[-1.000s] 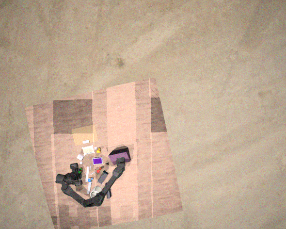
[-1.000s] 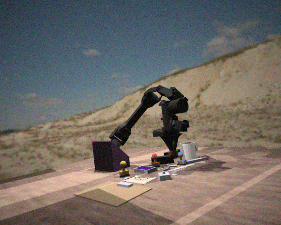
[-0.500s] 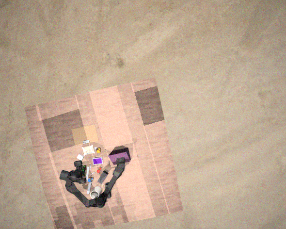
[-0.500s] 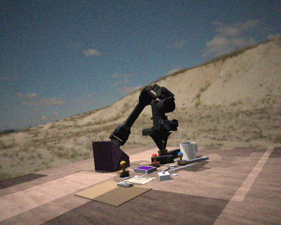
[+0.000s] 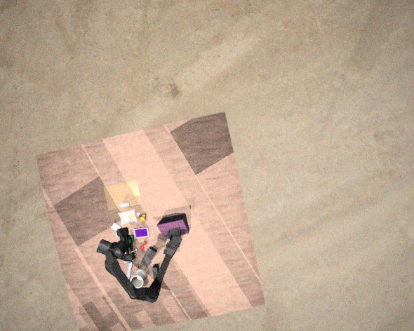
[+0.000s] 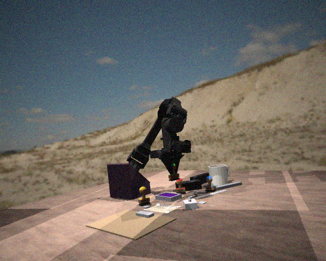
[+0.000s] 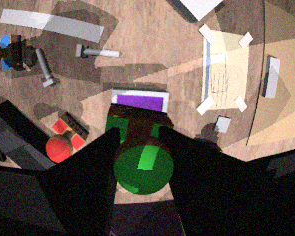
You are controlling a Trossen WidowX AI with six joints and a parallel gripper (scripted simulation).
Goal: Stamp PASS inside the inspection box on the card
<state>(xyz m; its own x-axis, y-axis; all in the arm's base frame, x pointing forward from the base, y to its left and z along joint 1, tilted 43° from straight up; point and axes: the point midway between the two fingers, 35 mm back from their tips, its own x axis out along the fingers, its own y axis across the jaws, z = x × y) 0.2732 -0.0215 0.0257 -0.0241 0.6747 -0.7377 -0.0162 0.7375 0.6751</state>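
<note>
My gripper tip is 40 mm past the purple ink pad and 90 mm above it. The rest, counted from my gripper tip: green-knobbed PASS stamp (right at my gripper tip); then yellow-knobbed stamp (80 mm behind, 100 mm to the right, 80 mm below); then red stamp (40 mm behind, 80 mm to the left, 80 mm below).
</note>
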